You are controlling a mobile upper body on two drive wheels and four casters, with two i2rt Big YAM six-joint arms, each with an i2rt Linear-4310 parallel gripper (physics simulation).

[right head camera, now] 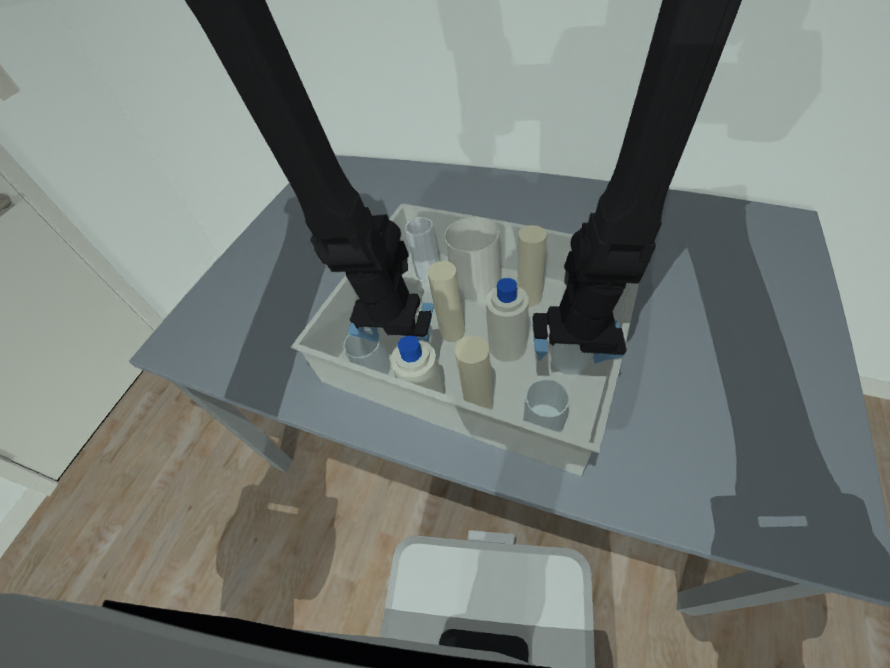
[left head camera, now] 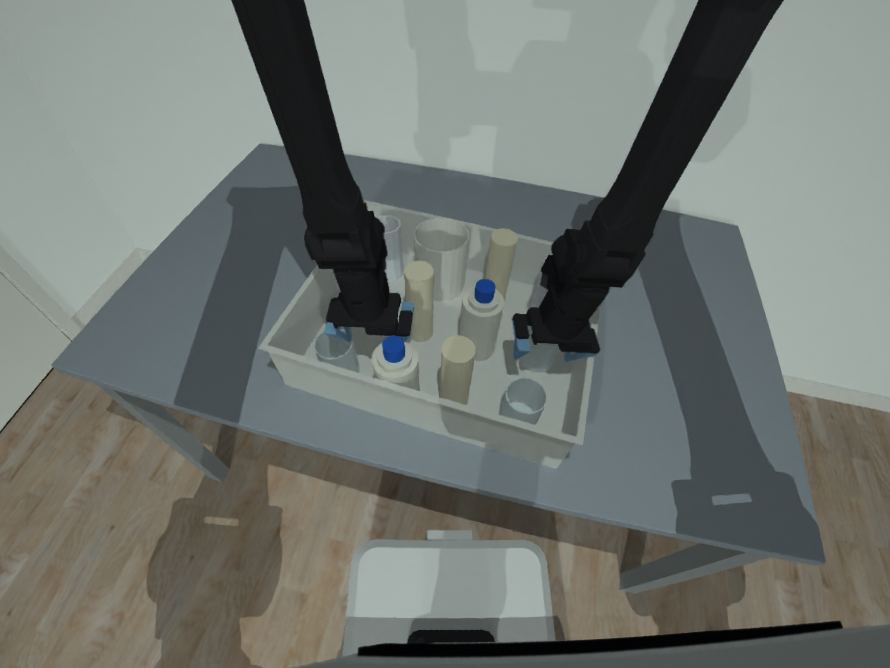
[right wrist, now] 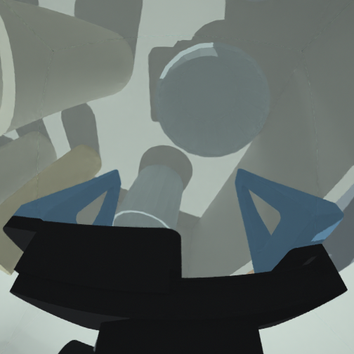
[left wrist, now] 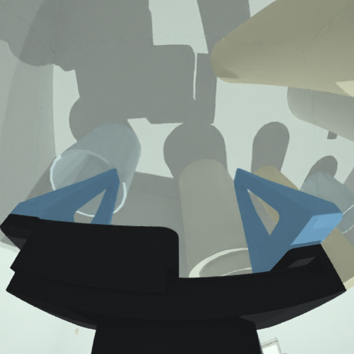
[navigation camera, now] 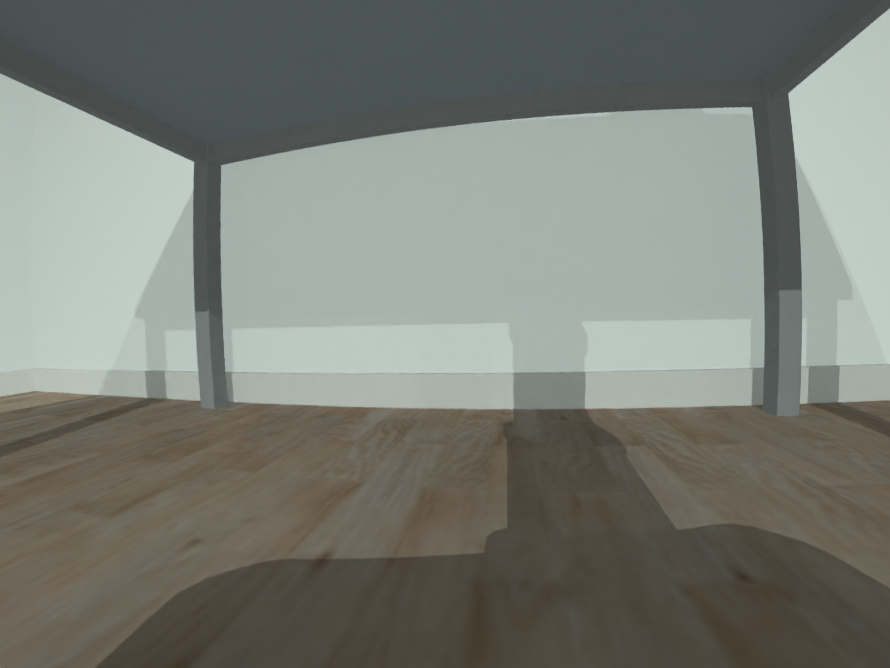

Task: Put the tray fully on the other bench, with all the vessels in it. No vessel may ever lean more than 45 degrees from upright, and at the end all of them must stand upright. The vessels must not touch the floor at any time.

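Places are measured from the left arm's base along level axes (x back, y right, z up), in centimetres.
Pixels of known places: left gripper, fingertip midpoint: (left head camera: 376, 340); right gripper, fingertip midpoint: (right head camera: 566, 358) (left head camera: 540, 357).
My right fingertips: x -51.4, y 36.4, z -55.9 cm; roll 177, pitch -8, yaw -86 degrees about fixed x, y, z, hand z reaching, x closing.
Note:
For each thing: its top centre in the pictures, then the offset to it from my right fingertips. Level surfaces: height alone.
- white tray, middle of its top: (right head camera: 475, 295) (left head camera: 450, 295) dz +4.1, dx -10.6, dy -16.2 cm
- grey bench, its level: dz -8.9 cm
- wide whitish beaker, middle of its top: (right head camera: 471, 233) (left head camera: 441, 234) dz +6.0, dx -25.8, dy -17.9 cm
- glass tube, middle of its top: (left head camera: 386, 224) (right head camera: 418, 226) dz +5.4, dx -29.3, dy -29.5 cm
- clear glasses, middle of its top: (right head camera: 547, 397) (left head camera: 526, 394) dz +0.4, dx +7.8, dy -3.5 cm
The white tray (left head camera: 424, 411) (right head camera: 445, 417) stands on the grey bench (left head camera: 647, 445) (right head camera: 682, 445). Upright in it are two blue-capped bottles (left head camera: 396, 368) (left head camera: 481, 323) (right head camera: 507, 327), three beige cylinders (left head camera: 419, 305) (left head camera: 499, 258) (left head camera: 457, 370), a wide whitish beaker (left head camera: 442, 262) (right head camera: 474, 262), a glass tube (right head camera: 422, 244) and several clear glasses (left head camera: 524, 402) (right head camera: 546, 406). My left gripper (left head camera: 372, 330) (right head camera: 395, 329) (left wrist: 176, 174) is open, low over the tray's left part. My right gripper (left head camera: 550, 352) (right head camera: 575, 352) (right wrist: 177, 175) is open, low over its right part, partly hiding a glass. The other bench does not show.
A pale wall (left head camera: 575, 86) stands behind the bench. The white robot base (left head camera: 445, 578) (right head camera: 496, 575) is in front of it on the wooden floor. The bench's underside (navigation camera: 431, 57) and two legs (navigation camera: 208, 273) (navigation camera: 780, 251) show in the navigation view. A door (right head camera: 57, 323) is at the left.

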